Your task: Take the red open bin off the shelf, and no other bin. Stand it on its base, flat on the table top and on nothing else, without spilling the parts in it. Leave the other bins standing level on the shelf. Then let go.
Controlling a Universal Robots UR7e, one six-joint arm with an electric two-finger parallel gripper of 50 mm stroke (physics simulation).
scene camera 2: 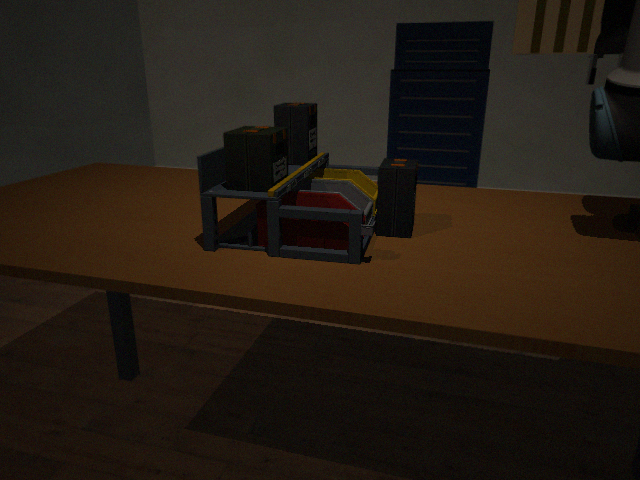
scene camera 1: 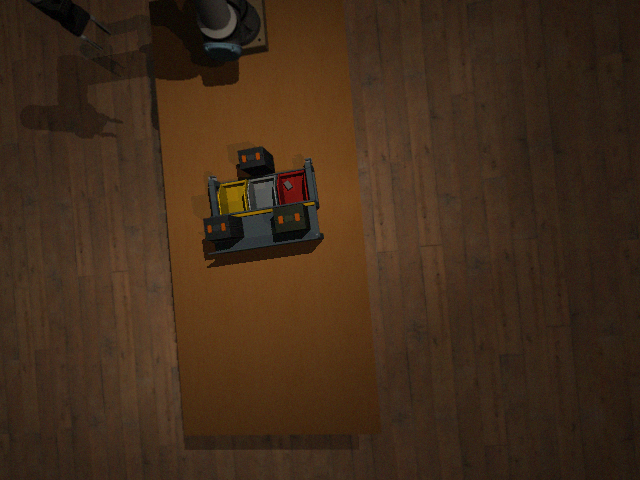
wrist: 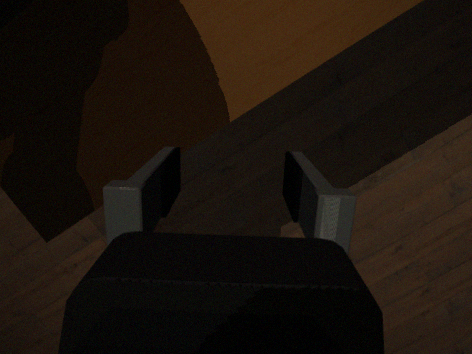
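Where they show: gripper, between the fingertips: [scene camera 2: 602, 84] [scene camera 1: 104, 40] [wrist: 232, 171]; arm's base, origin of its link: [scene camera 1: 240, 25].
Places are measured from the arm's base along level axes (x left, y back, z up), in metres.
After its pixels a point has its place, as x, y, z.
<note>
The red bin [scene camera 1: 293, 188] @[0.258, -0.575, -0.035] [scene camera 2: 316, 232] @[0.317, -0.571, -0.005] stands on the lower level of the grey shelf [scene camera 1: 258, 229] @[0.172, -0.742, 0.058] [scene camera 2: 273, 227] @[0.361, -0.627, 0.008], at the right end of the row in scene camera 1, with a small grey part in it. The grey bin [scene camera 1: 262, 193] @[0.141, -0.605, -0.034] [scene camera 2: 338, 187] @[0.117, -0.630, 0.023] is beside it, and the yellow bin [scene camera 1: 232, 198] @[0.024, -0.635, -0.035] [scene camera 2: 351, 175] @[0.006, -0.652, 0.025] is at the other end. My gripper [scene camera 1: 98, 37] @[-0.353, -0.196, 0.212] [wrist: 232, 171] @[-0.353, -0.196, 0.212] is open and empty, off the table's left edge at the upper left of scene camera 1, far from the bins. The red bin's rear part is hidden under the upper board.
Two dark boxes [scene camera 1: 291, 219] @[0.308, -0.698, 0.155] [scene camera 1: 223, 227] @[0.099, -0.748, 0.179] stand on the shelf's upper board. A third dark box [scene camera 1: 254, 159] @[0.141, -0.506, 0.087] [scene camera 2: 396, 198] @[0.172, -0.487, 0.031] stands on the table [scene camera 1: 273, 335] @[0.242, -1.137, -0.044] [scene camera 2: 465, 289] @[0.337, -0.319, -0.044], close in front of the grey bin. The arm's base is at the table's top end in scene camera 1.
</note>
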